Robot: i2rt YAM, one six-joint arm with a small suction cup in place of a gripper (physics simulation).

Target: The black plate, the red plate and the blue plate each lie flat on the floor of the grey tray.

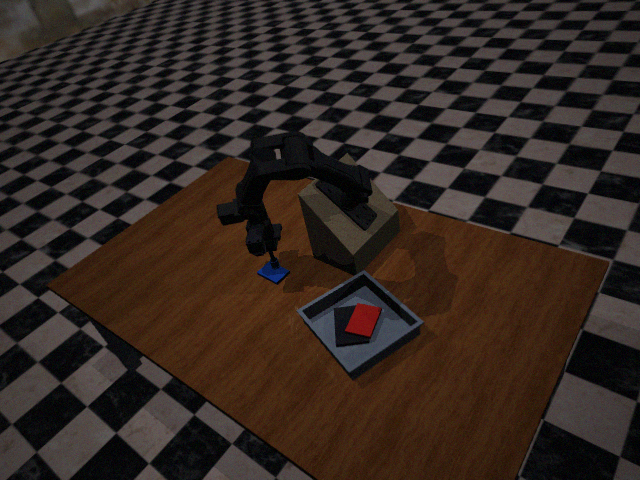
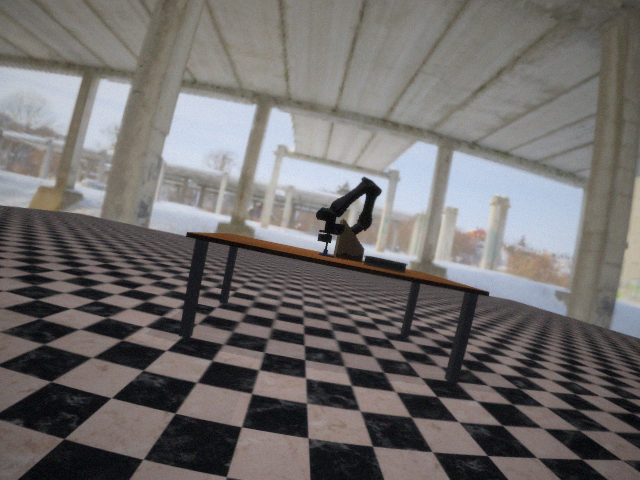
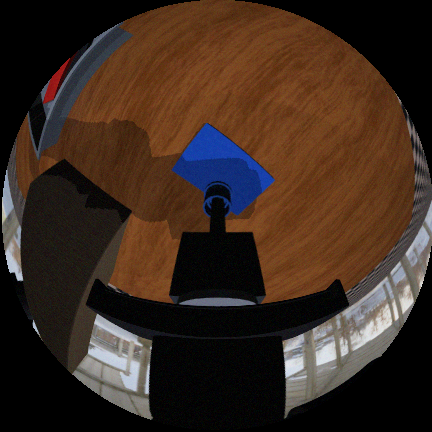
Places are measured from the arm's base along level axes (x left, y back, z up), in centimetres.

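Pixels of known places: hand, tool point: (image 1: 276,267) (image 2: 324,255) (image 3: 217,190); arm's base, link origin: (image 1: 345,201) (image 2: 351,232) (image 3: 48,298).
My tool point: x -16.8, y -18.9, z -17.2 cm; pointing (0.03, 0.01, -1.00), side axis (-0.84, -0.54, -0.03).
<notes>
Ahead of a thing's pixels: the offset from my tool point to its top centre. Level surfaces: height alone.
The blue plate @[dz +0.7, dx +0.7, dy -2.3 cm] (image 1: 273,272) (image 3: 221,160) is on the wooden table, left of the grey tray @[dz +4.7, dx +35.5, dy -8.5 cm] (image 1: 361,361) (image 3: 72,88). My suction cup (image 1: 274,263) (image 3: 217,199) (image 2: 325,251) sits on the plate's near corner and grips it; a thin shadow shows under its edge, so it hangs just above the table. The black plate @[dz +1.0, dx +33.2, dy -9.1 cm] (image 1: 343,335) (image 3: 36,120) lies on the tray floor. The red plate @[dz +2.0, dx +36.0, dy -6.9 cm] (image 1: 363,319) (image 3: 56,86) rests partly on top of the black plate, inside the tray.
The arm's tan base block (image 1: 335,232) (image 3: 60,241) (image 2: 349,248) stands just behind the tray and to the right of the blue plate. The wooden table @[dz -0.2 cm] (image 1: 207,335) (image 2: 258,245) stands on a checkered floor. The tray (image 2: 385,264) has low raised walls.
</notes>
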